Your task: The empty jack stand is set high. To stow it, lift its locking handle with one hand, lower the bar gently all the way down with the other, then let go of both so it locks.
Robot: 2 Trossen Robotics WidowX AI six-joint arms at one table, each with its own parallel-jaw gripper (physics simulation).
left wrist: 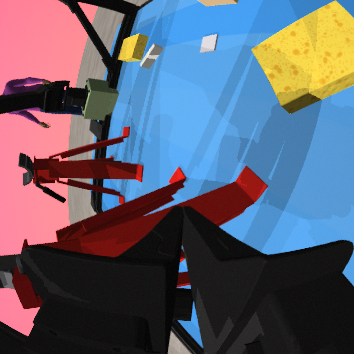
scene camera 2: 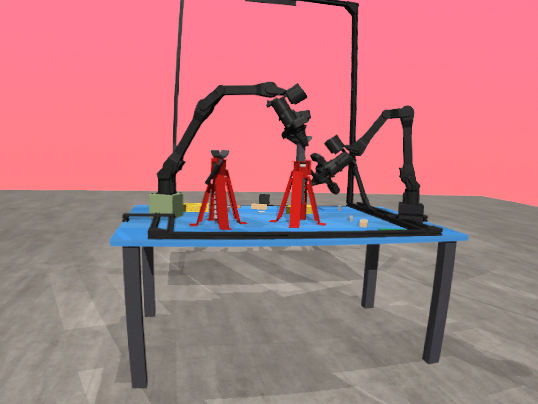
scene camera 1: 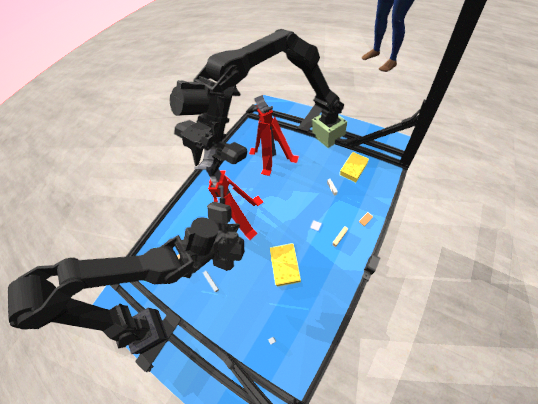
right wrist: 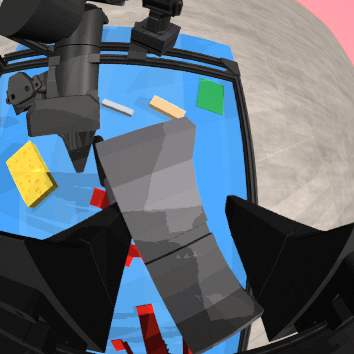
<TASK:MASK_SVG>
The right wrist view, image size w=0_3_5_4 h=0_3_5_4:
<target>my left gripper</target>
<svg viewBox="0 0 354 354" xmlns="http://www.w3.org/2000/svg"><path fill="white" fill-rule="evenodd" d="M73 44L61 46L53 50L53 56L48 57L48 70L34 74L32 77L23 71L18 71L9 76L5 102L12 104L16 115L27 110L25 116L28 136L34 137L50 134L60 136L75 172L83 172L96 129L100 129L98 97L100 48L94 45Z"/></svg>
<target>my right gripper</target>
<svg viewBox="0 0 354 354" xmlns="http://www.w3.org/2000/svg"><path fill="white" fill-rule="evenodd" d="M117 202L44 239L0 230L0 354L98 354L86 351L86 349L105 352L118 289L132 239ZM226 195L224 212L229 231L254 299L264 309L260 317L268 341L279 339L297 331L296 334L278 341L230 354L354 354L354 222L328 230L320 230L287 218L234 194Z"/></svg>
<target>green tile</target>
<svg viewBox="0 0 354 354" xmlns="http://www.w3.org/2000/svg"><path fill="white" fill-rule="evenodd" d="M200 77L196 107L222 115L224 85Z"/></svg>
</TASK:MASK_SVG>
